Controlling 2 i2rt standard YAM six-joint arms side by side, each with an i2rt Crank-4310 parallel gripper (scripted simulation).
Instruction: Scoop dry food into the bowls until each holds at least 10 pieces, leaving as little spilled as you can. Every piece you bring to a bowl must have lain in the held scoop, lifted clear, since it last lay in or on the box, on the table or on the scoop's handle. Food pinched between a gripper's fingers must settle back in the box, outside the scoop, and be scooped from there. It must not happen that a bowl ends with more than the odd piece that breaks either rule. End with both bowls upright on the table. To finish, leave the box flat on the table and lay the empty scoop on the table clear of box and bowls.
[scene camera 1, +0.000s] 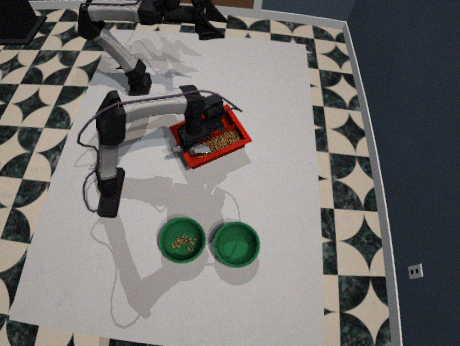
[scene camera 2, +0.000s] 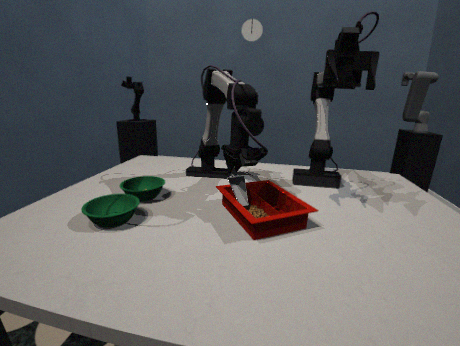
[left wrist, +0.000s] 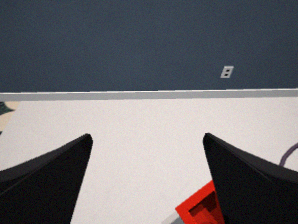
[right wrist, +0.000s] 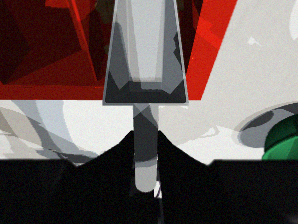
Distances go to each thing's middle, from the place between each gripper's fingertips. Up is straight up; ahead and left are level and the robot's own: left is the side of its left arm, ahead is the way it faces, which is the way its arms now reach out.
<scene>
Right now my right hand is 11 cm to the right of the red box (scene camera 2: 278, 203), 8 cm short of it and 7 cm above it.
Now: the red box 20 mm behind my left hand (scene camera 2: 356, 84), 220 mm to the right of it and 360 mm below it.
</scene>
